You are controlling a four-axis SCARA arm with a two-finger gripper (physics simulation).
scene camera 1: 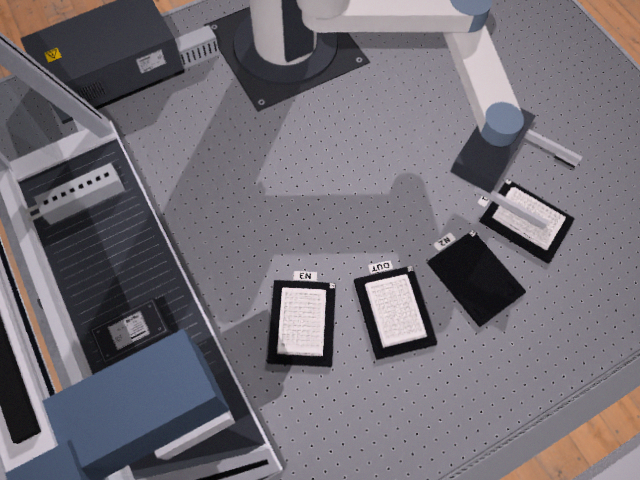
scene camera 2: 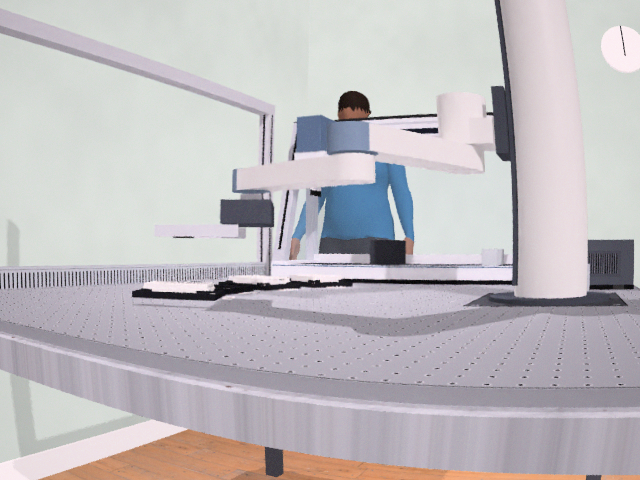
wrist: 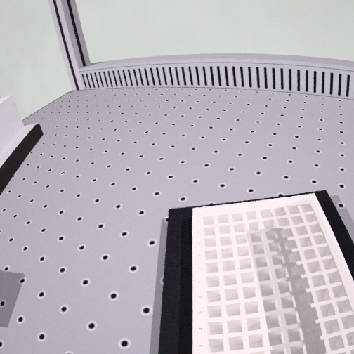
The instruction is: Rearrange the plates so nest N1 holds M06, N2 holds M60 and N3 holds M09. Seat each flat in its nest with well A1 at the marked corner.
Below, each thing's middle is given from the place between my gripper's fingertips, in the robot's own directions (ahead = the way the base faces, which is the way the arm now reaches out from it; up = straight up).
Labels:
My gripper is now 1 cm past the nest N1 (scene camera 1: 501, 229), 3 cm to the left of it and 12 cm above it. The rest, counted from my hand: nest N3 (scene camera 1: 302, 360): 5 cm behind, 55 cm to the right, 12 cm below; nest N2 (scene camera 1: 475, 276): 4 cm ahead, 20 cm to the right, 12 cm below; out nest (scene camera 1: 413, 345): 2 cm ahead, 38 cm to the right, 12 cm below.

